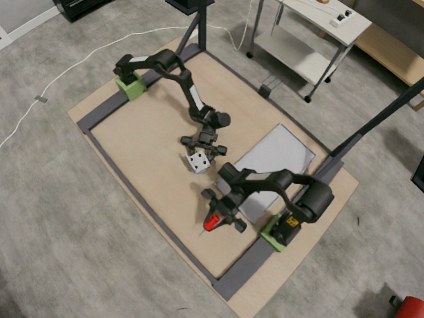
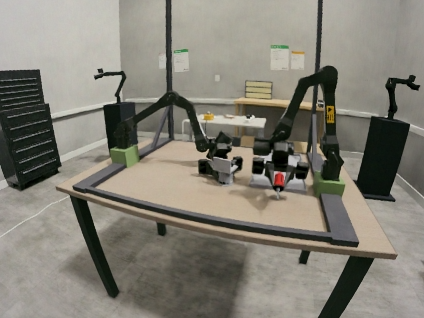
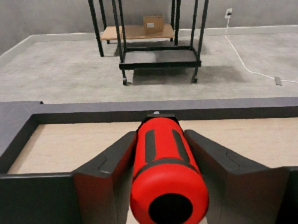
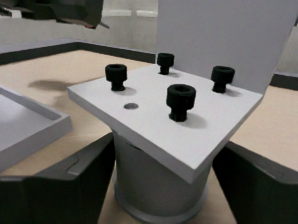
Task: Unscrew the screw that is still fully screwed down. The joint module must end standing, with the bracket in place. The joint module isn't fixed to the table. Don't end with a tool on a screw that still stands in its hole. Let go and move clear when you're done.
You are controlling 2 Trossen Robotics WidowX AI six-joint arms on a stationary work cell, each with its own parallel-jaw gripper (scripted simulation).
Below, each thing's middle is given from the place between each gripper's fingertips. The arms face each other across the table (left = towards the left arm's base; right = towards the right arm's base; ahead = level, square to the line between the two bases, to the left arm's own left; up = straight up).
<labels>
Now: the black screw (image 4: 180, 97) 30 mm above my right hand. From my right hand the other things lie so: shallow grey tray (image 1: 281, 149) 180 mm behind, 220 mm to the left, 30 mm below; light grey bracket (image 4: 251, 44) 20 mm ahead, 10 mm to the left, 40 mm above.
Now: the light grey bracket 20 cm to the right of my left hand, 11 cm behind it and 2 cm below it. From my left hand the other things lie so: black screw (21 cm to the right, 13 cm behind, 3 cm below); shallow grey tray (32 cm behind, 9 cm below).
</labels>
